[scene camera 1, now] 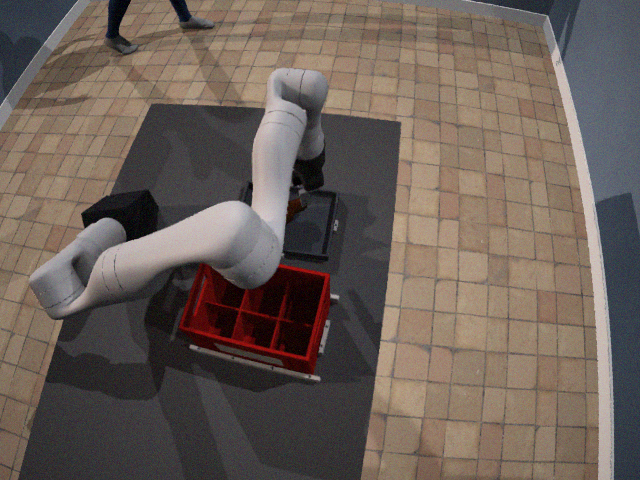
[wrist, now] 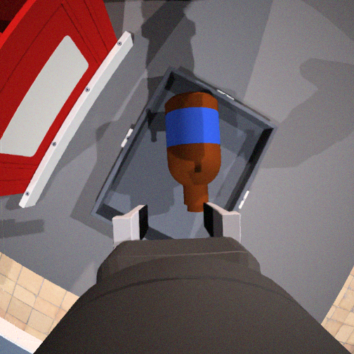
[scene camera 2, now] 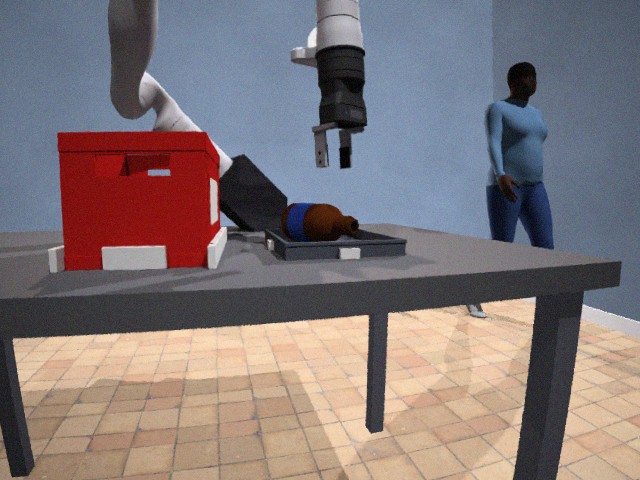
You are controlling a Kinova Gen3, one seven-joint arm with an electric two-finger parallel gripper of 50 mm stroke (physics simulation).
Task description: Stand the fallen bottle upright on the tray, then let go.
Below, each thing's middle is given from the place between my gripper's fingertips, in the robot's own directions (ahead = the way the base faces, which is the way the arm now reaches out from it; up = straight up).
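Scene:
There's a brown bottle [scene camera 2: 309,222], and my hand is 8 cm past it and 10 cm above it. Counting from my hand, the red crate [scene camera 2: 107,198] is 9 cm behind, 28 cm to the right and 5 cm below. And the dark tray [scene camera 1: 309,235] is 1 cm to the left of my hand, 5 cm behind it and 13 cm below it.

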